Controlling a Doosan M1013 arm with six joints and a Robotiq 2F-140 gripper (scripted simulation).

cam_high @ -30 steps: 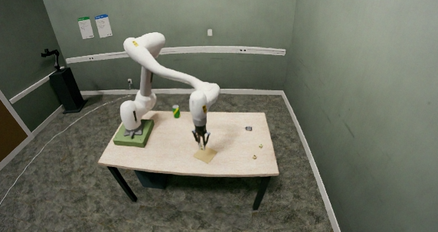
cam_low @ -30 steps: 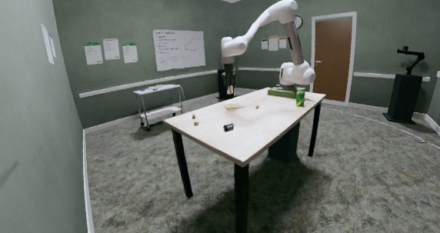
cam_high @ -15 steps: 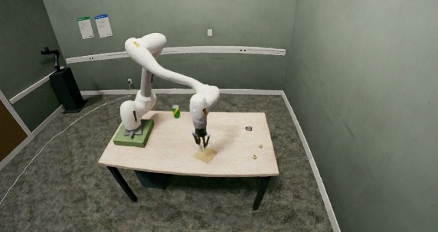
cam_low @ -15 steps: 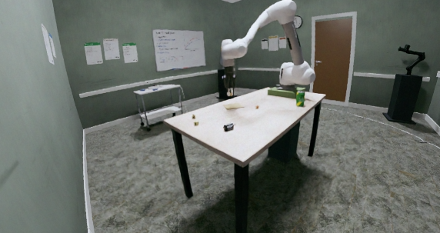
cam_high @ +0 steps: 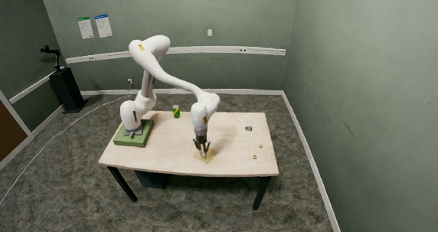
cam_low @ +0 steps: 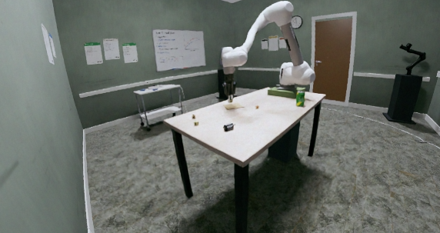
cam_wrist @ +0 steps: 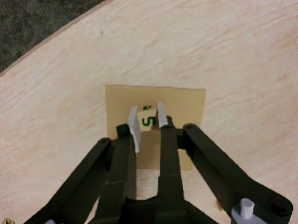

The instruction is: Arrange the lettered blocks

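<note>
The tan mat lies 60 mm below my hand, 40 mm to the left of it and 20 mm ahead of it. The rest, counted from my hand: black object: 410 mm ahead, 260 mm to the left, 40 mm below; then can: 540 mm to the left, 220 mm behind.
</note>
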